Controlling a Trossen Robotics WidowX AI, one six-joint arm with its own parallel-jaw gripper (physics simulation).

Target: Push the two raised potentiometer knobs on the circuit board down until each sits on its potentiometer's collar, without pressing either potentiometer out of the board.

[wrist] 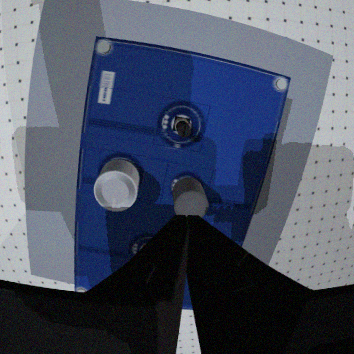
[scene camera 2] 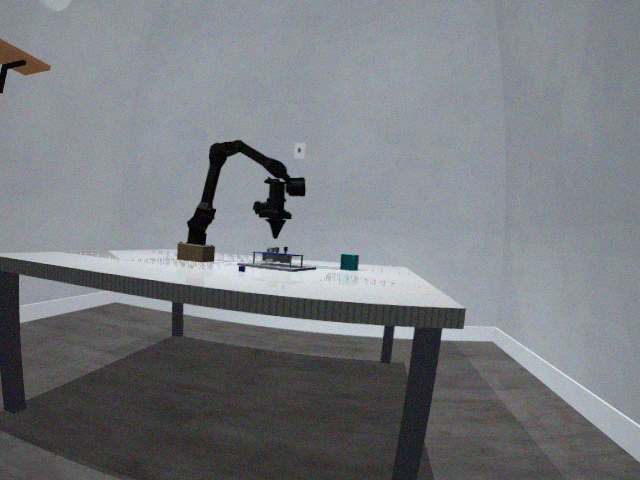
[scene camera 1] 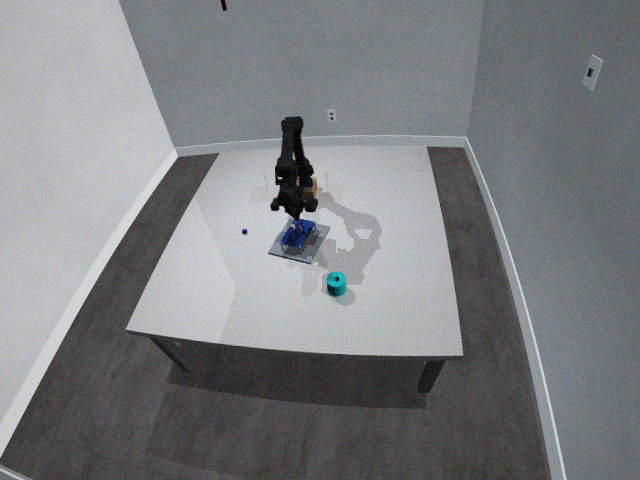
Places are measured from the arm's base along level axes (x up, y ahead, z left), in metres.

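Pixels of known places: gripper, fingertip midpoint: (wrist: 185, 226) (scene camera 2: 275, 238) (scene camera 1: 297, 220); arm's base at its link origin: (scene camera 2: 195, 244) (scene camera 1: 305, 182).
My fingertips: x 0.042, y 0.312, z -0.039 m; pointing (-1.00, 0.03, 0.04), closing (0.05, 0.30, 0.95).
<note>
For each thing: its top centre in the pictures, then the offset to it from my fingertips. "spot": a spot on its surface instead. Level surfaces: height alone.
- potentiometer with a bare shaft, surface spot: (wrist: 182, 126) spot: dx -0.039, dy -0.026, dz +0.009 m
- teal cylinder at its top centre: (scene camera 1: 336, 279) (scene camera 2: 350, 254) dx -0.044, dy +0.294, dz +0.126 m
- table at its surface level: dx -0.104 m
- small dark blue cube at its top centre: (scene camera 2: 242, 266) (scene camera 1: 244, 230) dx -0.089, dy -0.080, dz -0.263 m
The blue circuit board (scene camera 1: 293, 239) (scene camera 2: 293, 254) (wrist: 145, 65) stands on thin legs above a grey plate (scene camera 1: 277, 252) (wrist: 225, 40). In the wrist view a wide, light grey knob (wrist: 116, 191) stands upright on the board's left part. A narrower, darker grey knob (wrist: 191, 202) stands to its right, just beyond the fingertips. A potentiometer with a bare shaft (wrist: 182, 126) sits further up the board. The gaps between knobs and collars cannot be judged. My gripper (scene camera 1: 296, 217) (scene camera 2: 275, 237) (wrist: 185, 226) is shut and empty, pointing down above the board, apart from it in the second scene view.
A teal cylinder (scene camera 1: 336, 284) (scene camera 2: 349, 261) stands on the table (scene camera 1: 392, 310) (scene camera 2: 392, 289), nearer the front edge than the board. A small dark blue cube (scene camera 1: 244, 231) (scene camera 2: 241, 268) lies to the board's left in the first scene view. The arm stands on a brown block (scene camera 2: 195, 252).
</note>
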